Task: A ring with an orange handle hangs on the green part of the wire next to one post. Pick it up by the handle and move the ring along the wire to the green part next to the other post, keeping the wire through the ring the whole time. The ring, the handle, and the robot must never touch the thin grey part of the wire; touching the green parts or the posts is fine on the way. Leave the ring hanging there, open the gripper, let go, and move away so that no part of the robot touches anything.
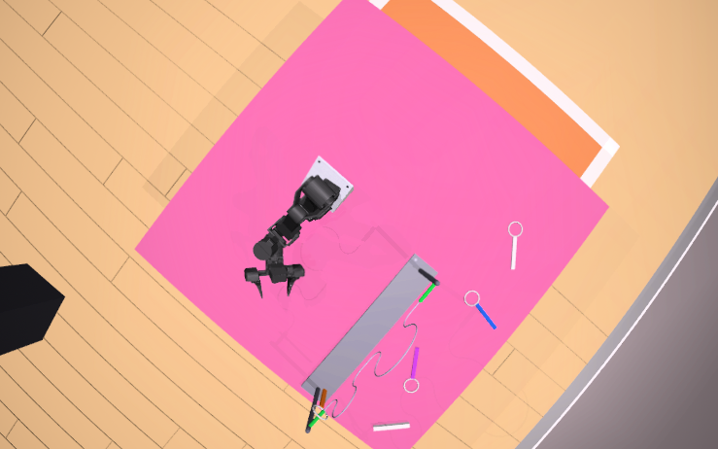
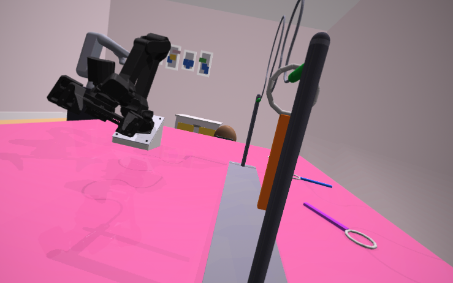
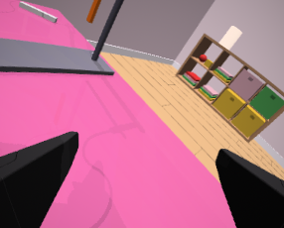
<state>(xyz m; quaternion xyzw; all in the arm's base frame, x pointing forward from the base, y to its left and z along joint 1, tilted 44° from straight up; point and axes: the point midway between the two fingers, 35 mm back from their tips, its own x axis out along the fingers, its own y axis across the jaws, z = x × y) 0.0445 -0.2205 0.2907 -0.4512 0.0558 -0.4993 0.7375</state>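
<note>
The orange-handled ring is 310 mm ahead of my gripper tip, 180 mm to the right of it and 70 mm above it. Round my gripper tip: purple-handled ring 570 mm ahead, 10 mm to the left, 130 mm below; white bar 620 mm ahead, 210 mm to the right, 130 mm below.
</note>
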